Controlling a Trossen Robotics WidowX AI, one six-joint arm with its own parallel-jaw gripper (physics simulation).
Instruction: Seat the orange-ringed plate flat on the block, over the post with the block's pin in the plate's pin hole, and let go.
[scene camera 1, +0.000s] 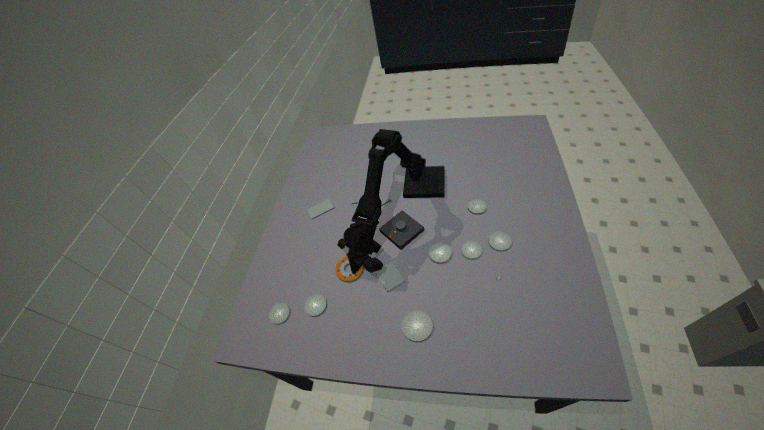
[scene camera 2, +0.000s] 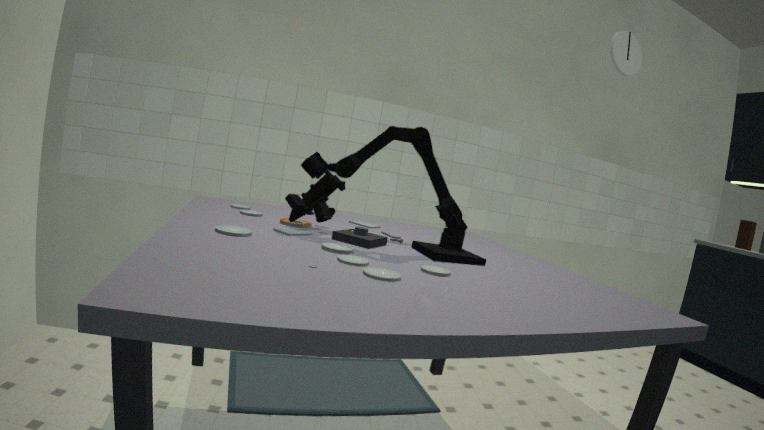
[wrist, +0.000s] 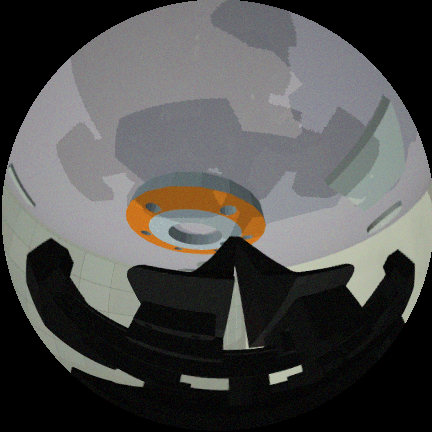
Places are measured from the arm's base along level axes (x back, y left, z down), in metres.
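Pixels of known places: gripper, fingertip midpoint: (scene camera 1: 353, 273) (scene camera 2: 289, 220) (wrist: 233, 241); arm's base at its link origin: (scene camera 1: 415, 175) (scene camera 2: 450, 248).
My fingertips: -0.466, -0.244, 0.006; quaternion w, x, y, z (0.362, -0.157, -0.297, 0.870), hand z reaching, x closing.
Observation:
For each thing: its top centre in the pictures, then the offset to it from my fingertips, as dx, dy, dz. "*": a spot on its surface instead.
- orange-ringed plate at its top centre: (wrist: 194, 235) (scene camera 2: 296, 221) (scene camera 1: 349, 268) +0.025, -0.019, +0.002
- dark square block at its top centre: (scene camera 2: 361, 227) (scene camera 1: 400, 224) +0.184, +0.177, -0.031
- pale flat square at a spot on its surface: (scene camera 2: 292, 231) (scene camera 1: 393, 277) * -0.018, +0.145, +0.007
- pale rectangle at a spot on its surface: (scene camera 2: 364, 224) (scene camera 1: 324, 209) * +0.328, -0.164, +0.007
The orange-ringed plate (scene camera 1: 340, 275) (scene camera 2: 305, 223) (wrist: 187, 197) lies on the table, with a pale centre, a large middle hole and several small holes. My gripper (scene camera 1: 353, 270) (scene camera 2: 291, 219) (wrist: 233, 241) is shut and empty. Its tips are at the plate's edge, over part of the ring in the wrist view; whether they touch it I cannot tell. The dark square block (scene camera 1: 402, 239) (scene camera 2: 347, 237) stands apart from the plate, nearer the arm's base. Its round post (scene camera 1: 400, 224) (scene camera 2: 361, 230) is bare. Small yellow marks show on the block beside the post; I cannot clearly make out the pin.
A pale flat square (scene camera 1: 391, 278) (scene camera 2: 292, 231) (wrist: 392, 160) lies between plate and block on the front side. A pale rectangle (scene camera 1: 320, 208) (scene camera 2: 364, 224) lies at the left. Several pale discs, including a large one (scene camera 1: 417, 325) (scene camera 2: 233, 230), lie around. The arm's base (scene camera 1: 427, 188) is behind the block.

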